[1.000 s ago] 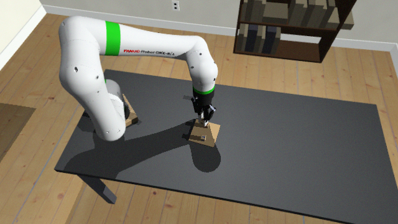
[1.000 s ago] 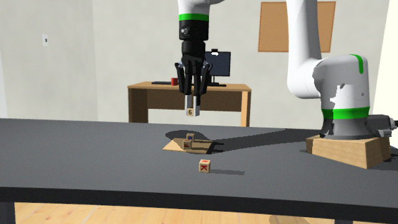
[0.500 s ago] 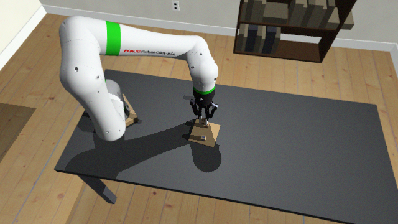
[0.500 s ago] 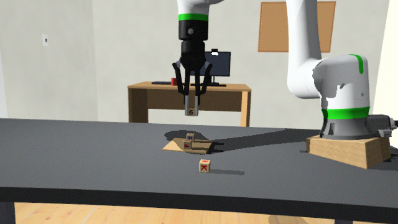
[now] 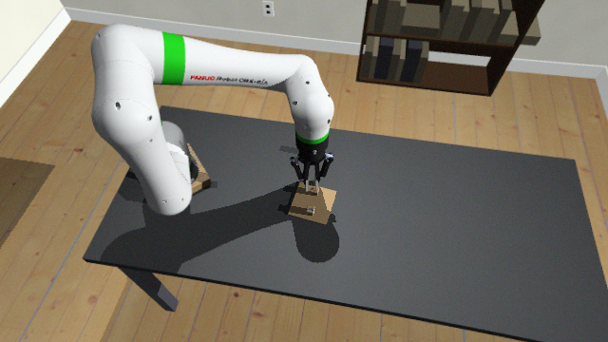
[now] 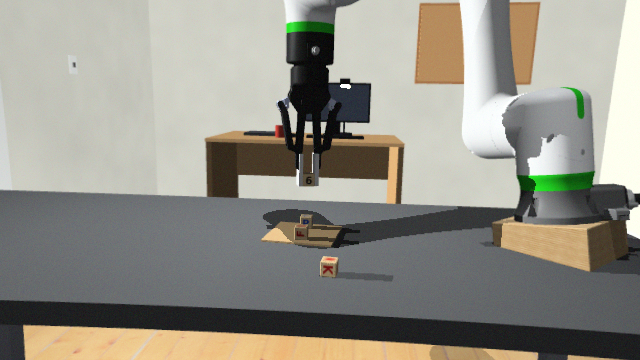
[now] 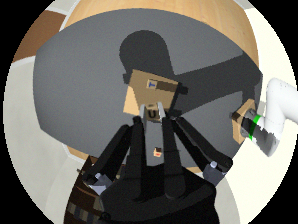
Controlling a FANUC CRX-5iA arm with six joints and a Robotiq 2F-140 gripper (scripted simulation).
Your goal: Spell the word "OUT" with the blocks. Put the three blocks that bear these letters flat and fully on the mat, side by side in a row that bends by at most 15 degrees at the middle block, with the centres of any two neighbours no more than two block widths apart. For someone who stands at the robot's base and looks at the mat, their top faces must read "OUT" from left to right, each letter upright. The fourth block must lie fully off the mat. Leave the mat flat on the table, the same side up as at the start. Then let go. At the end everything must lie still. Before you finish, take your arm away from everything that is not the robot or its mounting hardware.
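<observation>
My gripper is now 140 mm above the tan mat and 10 mm short of it.
</observation>
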